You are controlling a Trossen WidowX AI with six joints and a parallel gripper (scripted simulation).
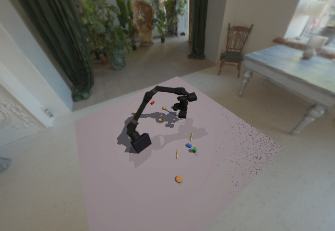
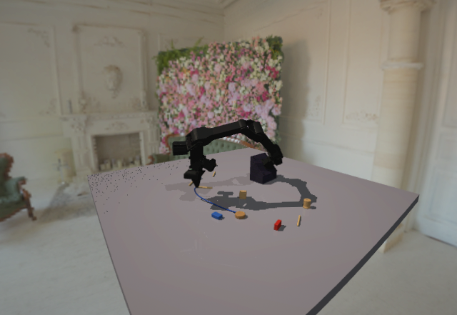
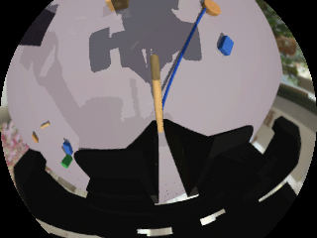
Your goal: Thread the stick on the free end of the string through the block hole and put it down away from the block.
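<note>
Now: the wooden block 180 mm behind my gripper tip, 110 mm to the left of it and 40 mm below it. The rest, counted from my gripper tip: red block 370 mm to the left, 130 mm behind, 40 mm below; green cylinder 290 mm to the right, 110 mm behind, 40 mm below; blue piece 190 mm to the left, 50 mm below, 10 mm ahead.
</note>
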